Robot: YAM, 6 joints.
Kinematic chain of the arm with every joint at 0, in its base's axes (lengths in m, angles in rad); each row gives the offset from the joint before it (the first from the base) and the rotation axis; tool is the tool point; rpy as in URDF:
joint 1: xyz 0 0 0.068 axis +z
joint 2: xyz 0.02 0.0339 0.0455 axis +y
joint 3: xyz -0.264 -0.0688 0 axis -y
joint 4: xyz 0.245 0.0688 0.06 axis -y
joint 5: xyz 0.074 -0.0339 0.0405 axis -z
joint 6: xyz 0.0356 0 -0.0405 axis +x
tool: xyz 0 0 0 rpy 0 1.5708 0
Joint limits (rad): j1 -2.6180..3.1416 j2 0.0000..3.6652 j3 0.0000..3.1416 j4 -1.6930..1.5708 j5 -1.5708..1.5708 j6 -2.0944..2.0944
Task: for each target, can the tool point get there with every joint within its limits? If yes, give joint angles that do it. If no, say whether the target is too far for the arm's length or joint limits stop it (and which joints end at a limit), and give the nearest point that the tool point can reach.
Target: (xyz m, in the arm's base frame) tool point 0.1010 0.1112 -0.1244
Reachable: yes | joints 0.8351 2.8027 0.4533 0.8752 0.0065 -0.3417
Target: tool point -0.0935 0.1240 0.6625
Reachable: yes | joints -1.0112 0.9164 2.0784 0.9636 0.3873 -0.4446
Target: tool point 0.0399 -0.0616 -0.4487
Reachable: no: joint limits stop it (at a limit: joint 2) | nearest point 0.0610 -0.0941 -0.3536 | short by 0.103 m
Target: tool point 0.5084 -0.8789 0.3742
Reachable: no: too far | nearest point 0.3132 -0.5414 0.2721 | short by 0.403 m
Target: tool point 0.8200 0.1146 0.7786
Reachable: no: too far | nearest point 0.4983 0.0696 0.5112 | short by 0.421 m
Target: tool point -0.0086 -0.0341 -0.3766
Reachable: no: joint limits stop it (at a limit: joint 2) | nearest point -0.0155 -0.0614 -0.3293 | short by 0.055 m
